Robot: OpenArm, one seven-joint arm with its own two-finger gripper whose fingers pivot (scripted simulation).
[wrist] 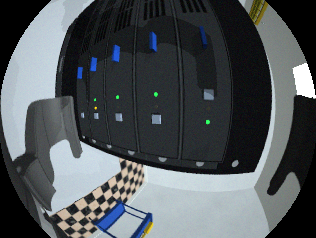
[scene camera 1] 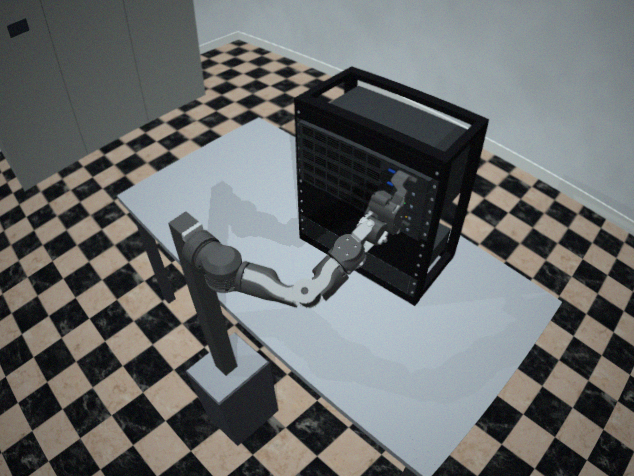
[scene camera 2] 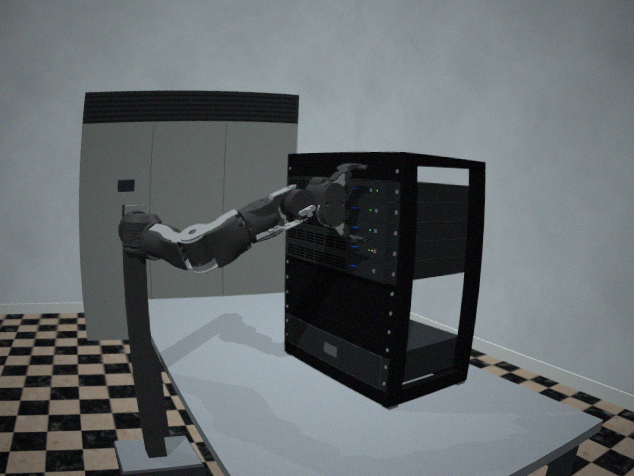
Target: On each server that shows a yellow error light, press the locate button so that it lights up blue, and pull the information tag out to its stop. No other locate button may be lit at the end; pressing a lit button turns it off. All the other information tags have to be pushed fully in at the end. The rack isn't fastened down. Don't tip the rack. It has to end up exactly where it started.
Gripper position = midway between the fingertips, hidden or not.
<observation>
I see my gripper [scene camera 2: 360,203].
My gripper also shows in the wrist view [wrist: 154,142] and in scene camera 1 [scene camera 1: 405,198].
</observation>
